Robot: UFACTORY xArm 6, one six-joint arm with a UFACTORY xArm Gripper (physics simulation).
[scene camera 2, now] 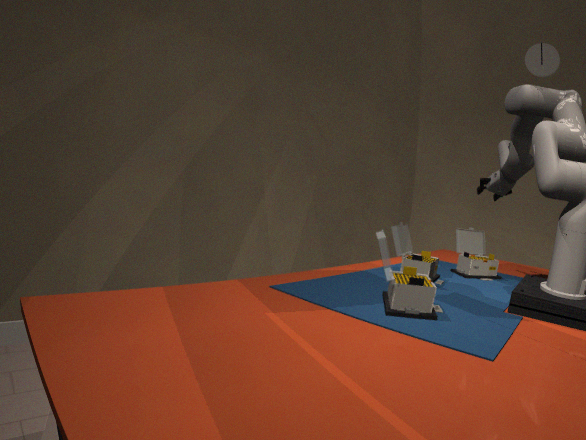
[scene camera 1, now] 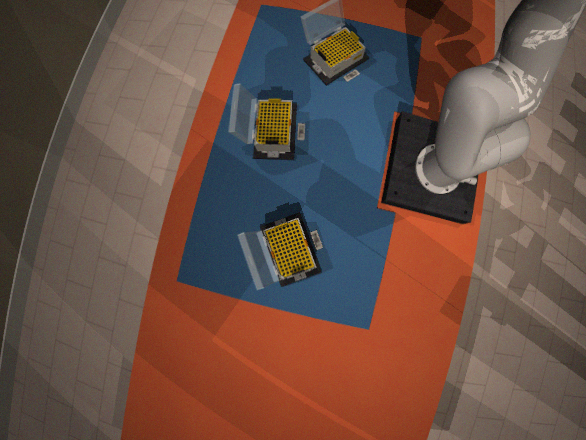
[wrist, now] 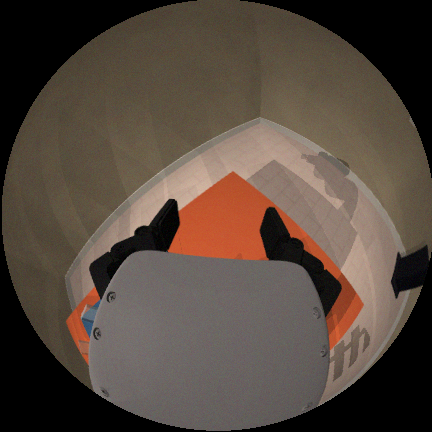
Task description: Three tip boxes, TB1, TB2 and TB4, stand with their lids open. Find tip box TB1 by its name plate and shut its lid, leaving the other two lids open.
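Places are measured from the arm's base along level axes (x left, y back, z up), in centimetres.
Pixels of known places: gripper, between the fingertips: (scene camera 2: 485, 195) (wrist: 220, 214); arm's base, origin of its link: (scene camera 2: 563, 292) (scene camera 1: 438, 169).
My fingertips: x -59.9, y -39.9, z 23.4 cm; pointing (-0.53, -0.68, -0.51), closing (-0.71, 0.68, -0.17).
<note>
For each thing: its middle in the pictures, then the offset to it from my fingertips. "pt": a spot on its surface instead. Level surfaces: height alone.
- box, middle of its body: (scene camera 2: 415, 292) (scene camera 1: 294, 247) dx +86.5, dy +9.4, dz -25.2 cm
- small name plate, a spot on its surface: (scene camera 1: 317, 240) pt dx +83.5, dy +14.3, dz -28.3 cm
- third name plate, a spot on its surface: (scene camera 1: 351, 75) pt dx +37.1, dy +13.8, dz -28.3 cm
- blue mat, height of its surface: dz -28.5 cm
- orange table, height of its surface: dz -28.8 cm
Three pale tip boxes with yellow perforated racks stand on the blue mat with clear lids open. One box (scene camera 1: 290, 248) (scene camera 2: 412, 297) is at the lower part of the mat in scene camera 1, one (scene camera 1: 274, 122) (scene camera 2: 416, 267) is at its left middle, and one (scene camera 1: 339, 48) (scene camera 2: 477, 267) is at its top. A small name plate (scene camera 1: 317, 240), another name plate (scene camera 1: 301, 131) and a third name plate (scene camera 1: 351, 75) lie beside them; their writing is too small to read, so I cannot tell which is TB1. My gripper (scene camera 2: 488, 194) (wrist: 220, 214) is open and empty, high above the table, clear of all boxes.
The blue mat (scene camera 1: 345, 295) (scene camera 2: 475, 340) lies on the orange table (scene camera 1: 280, 380) (scene camera 2: 150, 370) (wrist: 220, 220). The arm's black base plate (scene camera 1: 410, 145) (scene camera 2: 540, 310) stands at the mat's right edge. The open lids rise above their boxes, on the side away from the base in scene camera 1.
</note>
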